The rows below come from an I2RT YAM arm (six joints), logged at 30 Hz.
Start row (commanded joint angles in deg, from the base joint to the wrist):
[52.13 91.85 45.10 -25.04 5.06 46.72]
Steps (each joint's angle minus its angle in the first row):
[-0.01 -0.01 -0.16 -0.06 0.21 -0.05]
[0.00 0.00 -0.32 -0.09 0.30 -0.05]
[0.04 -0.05 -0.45 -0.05 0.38 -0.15]
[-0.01 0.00 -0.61 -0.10 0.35 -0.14]
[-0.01 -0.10 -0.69 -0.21 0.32 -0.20]
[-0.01 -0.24 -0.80 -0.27 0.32 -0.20]
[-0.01 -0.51 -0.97 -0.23 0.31 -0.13]
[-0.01 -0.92 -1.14 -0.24 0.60 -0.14]
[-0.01 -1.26 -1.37 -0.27 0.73 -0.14]
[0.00 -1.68 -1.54 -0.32 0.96 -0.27]
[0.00 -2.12 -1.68 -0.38 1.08 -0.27]
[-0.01 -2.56 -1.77 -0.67 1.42 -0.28]
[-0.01 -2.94 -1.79 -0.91 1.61 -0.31]
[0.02 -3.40 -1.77 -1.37 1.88 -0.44]
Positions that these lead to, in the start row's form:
[52.12 91.84 44.94 -25.10 5.27 46.67]
[52.13 91.85 44.78 -25.13 5.36 46.67]
[52.17 91.80 44.65 -25.09 5.44 46.57]
[52.12 91.85 44.49 -25.14 5.41 46.58]
[52.12 91.75 44.41 -25.25 5.38 46.52]
[52.12 91.61 44.30 -25.31 5.38 46.52]
[52.12 91.34 44.13 -25.27 5.37 46.59]
[52.12 90.93 43.96 -25.28 5.66 46.58]
[52.12 90.59 43.73 -25.31 5.79 46.58]
[52.13 90.17 43.56 -25.36 6.02 46.45]
[52.13 89.73 43.42 -25.42 6.14 46.45]
[52.12 89.29 43.33 -25.71 6.48 46.44]
[52.12 88.91 43.31 -25.95 6.67 46.41]
[52.15 88.45 43.33 -26.41 6.94 46.28]

